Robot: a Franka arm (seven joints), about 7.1 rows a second.
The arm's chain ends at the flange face. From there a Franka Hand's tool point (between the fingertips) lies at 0.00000 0.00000 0.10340 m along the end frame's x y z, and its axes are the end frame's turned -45 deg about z.
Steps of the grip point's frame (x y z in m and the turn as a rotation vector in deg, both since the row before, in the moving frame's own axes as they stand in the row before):
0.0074 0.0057 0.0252 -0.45 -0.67 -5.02
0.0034 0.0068 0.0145 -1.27 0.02 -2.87
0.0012 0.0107 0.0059 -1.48 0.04 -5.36
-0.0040 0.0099 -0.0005 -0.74 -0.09 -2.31
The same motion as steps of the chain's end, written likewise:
0.0095 -0.0026 0.0252 -0.79 -0.16 -5.02
0.0055 0.0009 0.0145 -0.88 0.91 -2.87
0.0064 0.0050 0.0059 -1.02 1.07 -5.36
0.0033 0.0088 -0.0005 -0.59 0.46 -2.31

